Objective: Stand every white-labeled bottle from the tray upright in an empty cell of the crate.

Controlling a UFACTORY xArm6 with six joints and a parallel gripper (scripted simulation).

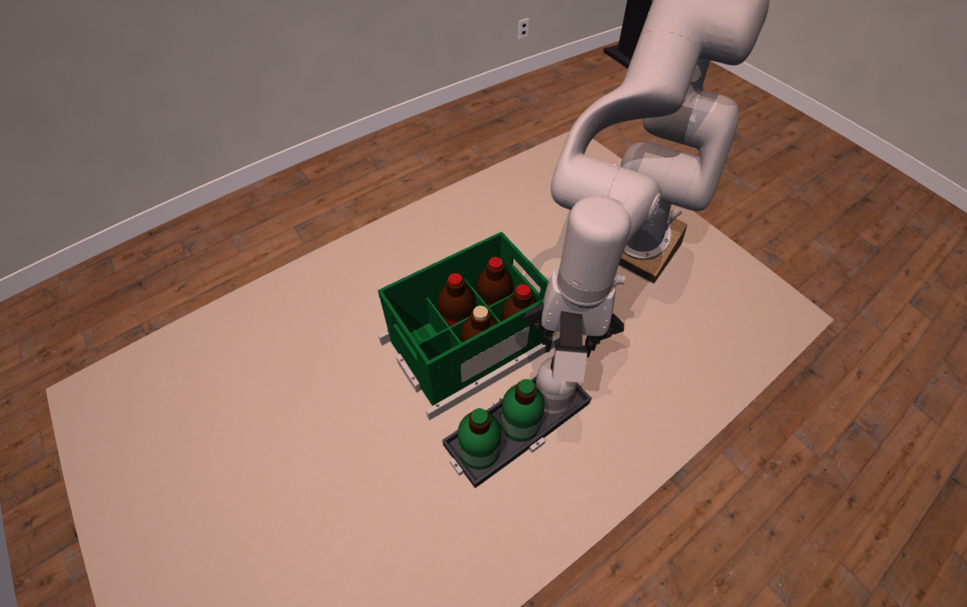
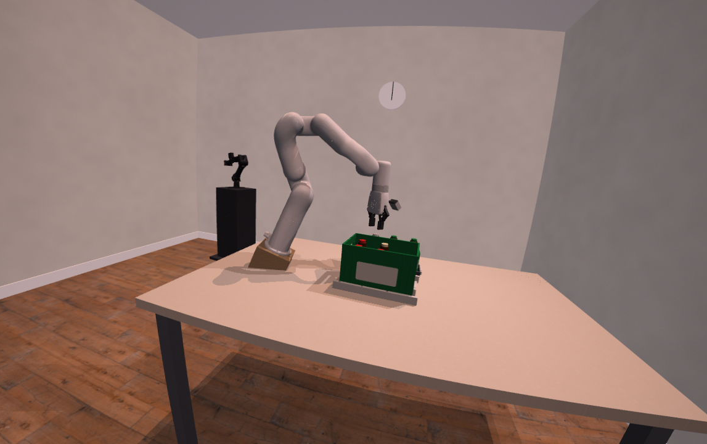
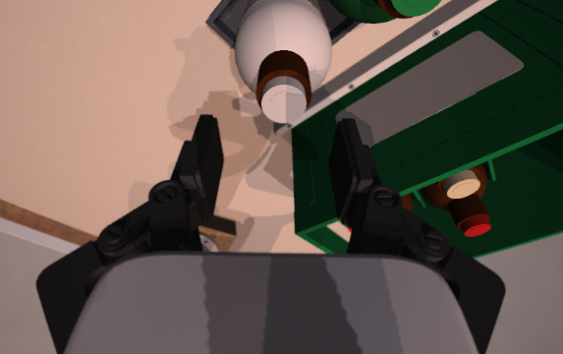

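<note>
Now: the white-labeled bottle 12 cm below my hand. Round my hand: tray (19 cm below, 9 cm ahead, 1 cm to the left); crate (19 cm to the right, 12 cm below, 8 cm ahead).
</note>
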